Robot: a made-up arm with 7 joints.
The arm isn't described. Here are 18 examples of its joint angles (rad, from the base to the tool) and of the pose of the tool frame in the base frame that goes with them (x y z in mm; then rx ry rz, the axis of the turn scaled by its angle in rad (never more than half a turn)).
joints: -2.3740 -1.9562 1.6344 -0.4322 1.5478 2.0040 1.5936
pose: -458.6 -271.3 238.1 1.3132 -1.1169 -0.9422
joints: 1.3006 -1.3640 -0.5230 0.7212 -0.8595 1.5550 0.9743
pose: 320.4 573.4 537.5 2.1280 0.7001 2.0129
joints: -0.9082 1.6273 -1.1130 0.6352 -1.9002 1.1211 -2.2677
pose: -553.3 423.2 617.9 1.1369 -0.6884 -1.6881
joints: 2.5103 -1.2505 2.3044 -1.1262 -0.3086 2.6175 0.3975
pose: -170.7 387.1 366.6 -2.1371 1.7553 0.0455
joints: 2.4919 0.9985 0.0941 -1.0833 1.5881 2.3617 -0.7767
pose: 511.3 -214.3 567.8 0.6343 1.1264 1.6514
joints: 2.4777 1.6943 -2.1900 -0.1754 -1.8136 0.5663 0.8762
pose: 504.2 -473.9 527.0 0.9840 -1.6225 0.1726
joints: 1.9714 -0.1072 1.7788 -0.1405 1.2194 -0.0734 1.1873
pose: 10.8 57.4 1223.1 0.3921 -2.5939 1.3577
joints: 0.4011 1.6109 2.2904 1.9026 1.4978 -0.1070 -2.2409
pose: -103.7 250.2 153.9 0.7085 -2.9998 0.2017
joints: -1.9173 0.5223 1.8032 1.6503 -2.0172 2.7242 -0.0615
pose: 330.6 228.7 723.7 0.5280 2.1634 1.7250
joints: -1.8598 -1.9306 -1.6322 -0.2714 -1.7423 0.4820 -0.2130
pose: 5.7 -626.8 251.1 0.0490 1.2682 -1.0529
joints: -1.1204 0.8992 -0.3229 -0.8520 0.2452 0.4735 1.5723
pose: -328.5 592.5 537.2 -0.1069 0.1535 -2.7244
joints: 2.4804 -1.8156 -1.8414 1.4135 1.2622 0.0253 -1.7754
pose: 126.7 604.4 621.8 0.2997 2.2003 1.0086
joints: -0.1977 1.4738 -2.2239 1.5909 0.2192 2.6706 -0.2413
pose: -338.1 -152.7 213.5 -1.3581 -2.0040 -0.0185
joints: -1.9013 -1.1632 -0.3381 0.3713 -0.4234 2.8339 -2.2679
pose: -296.5 -382.4 738.7 -0.3520 1.1429 -0.6622
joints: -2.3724 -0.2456 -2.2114 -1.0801 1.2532 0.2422 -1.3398
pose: -16.0 -385.9 1007.0 1.1014 0.2351 -1.5559
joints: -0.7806 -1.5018 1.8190 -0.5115 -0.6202 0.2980 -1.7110
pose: 216.2 -678.8 407.5 2.0091 -0.5821 1.4747
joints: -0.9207 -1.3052 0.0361 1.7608 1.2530 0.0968 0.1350
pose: 56.6 -173.6 111.0 -1.1224 1.3343 1.5418
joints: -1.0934 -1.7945 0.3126 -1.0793 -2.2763 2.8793 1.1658
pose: 91.5 -357.4 749.4 1.0109 0.0966 1.4727
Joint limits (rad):
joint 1: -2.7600..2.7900
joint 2: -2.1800..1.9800
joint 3: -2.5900..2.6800
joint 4: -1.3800..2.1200
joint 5: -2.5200..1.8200
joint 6: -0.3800..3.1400
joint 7: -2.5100..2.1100
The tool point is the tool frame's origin. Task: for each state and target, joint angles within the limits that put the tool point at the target. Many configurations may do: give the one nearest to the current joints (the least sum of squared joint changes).
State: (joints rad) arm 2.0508 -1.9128 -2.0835 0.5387 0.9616 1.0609 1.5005
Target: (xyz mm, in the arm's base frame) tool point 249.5 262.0 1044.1
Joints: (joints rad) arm 1.6776 -1.0578 -2.3037 0.9661 1.0141 1.0145 1.4885
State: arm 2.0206 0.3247 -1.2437 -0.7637 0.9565 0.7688 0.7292
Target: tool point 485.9 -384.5 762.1
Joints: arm 2.5848 0.7894 -0.9624 -0.6759 0.9090 0.8295 0.7149
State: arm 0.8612 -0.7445 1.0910 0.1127 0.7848 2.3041 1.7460
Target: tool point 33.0 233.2 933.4
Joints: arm 0.8696 -0.1975 1.2331 0.6339 0.9515 2.7258 1.8187
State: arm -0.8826 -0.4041 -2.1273 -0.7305 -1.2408 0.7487 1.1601
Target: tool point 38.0 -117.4 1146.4
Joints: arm -1.2951 0.0349 -2.5900 -0.1980 -1.5599 1.0973 1.1973
